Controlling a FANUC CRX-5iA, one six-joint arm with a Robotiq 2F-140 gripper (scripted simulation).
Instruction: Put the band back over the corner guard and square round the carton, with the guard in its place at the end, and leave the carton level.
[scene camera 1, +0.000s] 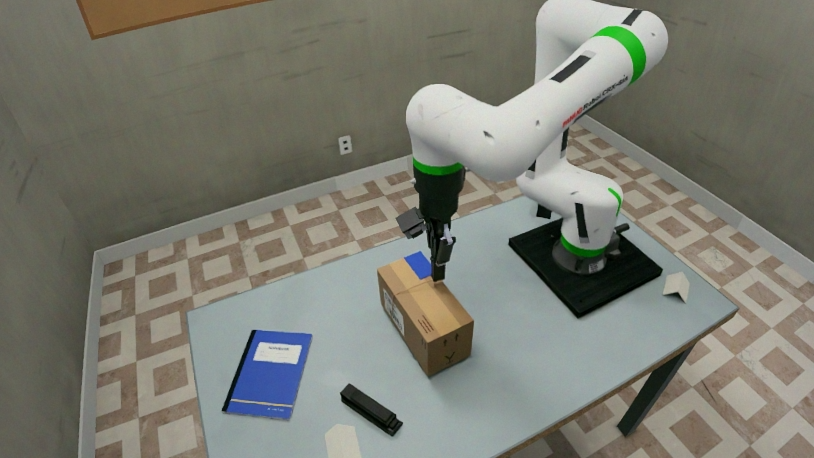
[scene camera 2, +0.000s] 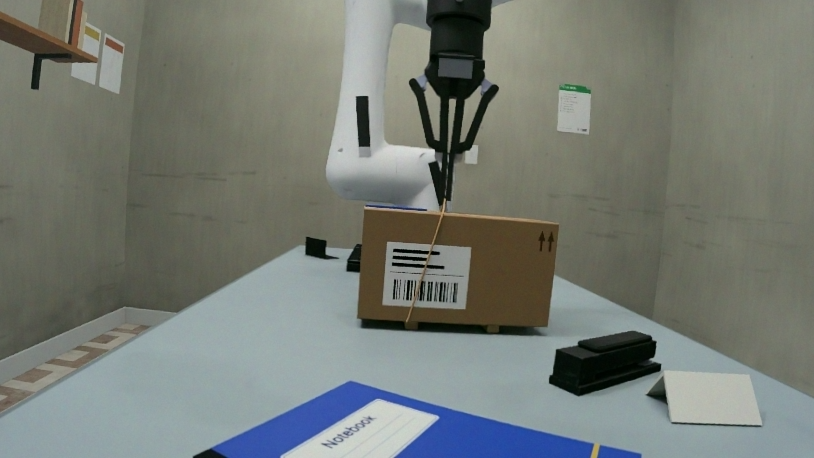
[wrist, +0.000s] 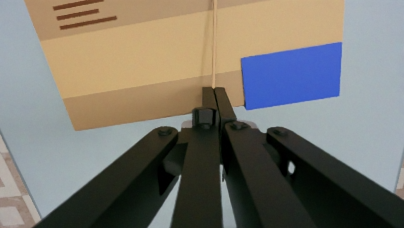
Labels:
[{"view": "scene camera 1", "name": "gripper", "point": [438, 278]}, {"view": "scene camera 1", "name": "brown carton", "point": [438, 330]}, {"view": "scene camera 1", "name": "blue notebook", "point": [266, 382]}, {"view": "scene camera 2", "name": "gripper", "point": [444, 200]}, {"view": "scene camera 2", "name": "brown carton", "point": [483, 270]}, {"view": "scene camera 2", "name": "black stapler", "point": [574, 369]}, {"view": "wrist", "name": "gripper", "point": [212, 103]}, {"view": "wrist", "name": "brown carton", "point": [110, 70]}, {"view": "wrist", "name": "blue corner guard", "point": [310, 73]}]

